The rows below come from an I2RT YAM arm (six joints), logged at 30 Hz.
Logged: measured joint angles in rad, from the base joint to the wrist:
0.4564 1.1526 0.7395 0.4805 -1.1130 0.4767
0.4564 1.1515 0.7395 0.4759 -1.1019 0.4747
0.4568 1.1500 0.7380 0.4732 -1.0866 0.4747
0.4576 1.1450 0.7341 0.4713 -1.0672 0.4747
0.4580 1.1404 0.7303 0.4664 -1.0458 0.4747
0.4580 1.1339 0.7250 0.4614 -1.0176 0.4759
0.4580 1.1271 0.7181 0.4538 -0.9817 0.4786
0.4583 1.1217 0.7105 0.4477 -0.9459 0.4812
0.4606 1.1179 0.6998 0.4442 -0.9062 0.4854
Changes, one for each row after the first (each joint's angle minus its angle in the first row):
0.0000 -0.0011 0.0000 -0.0046 0.0111 -0.0020
0.0004 -0.0026 -0.0015 -0.0073 0.0264 -0.0020
0.0012 -0.0076 -0.0054 -0.0092 0.0458 -0.0020
0.0016 -0.0122 -0.0092 -0.0141 0.0672 -0.0020
0.0016 -0.0187 -0.0145 -0.0191 0.0954 -0.0008
0.0016 -0.0255 -0.0214 -0.0267 0.1313 0.0019
0.0019 -0.0309 -0.0290 -0.0328 0.1671 0.0045
0.0042 -0.0347 -0.0397 -0.0363 0.2068 0.0087

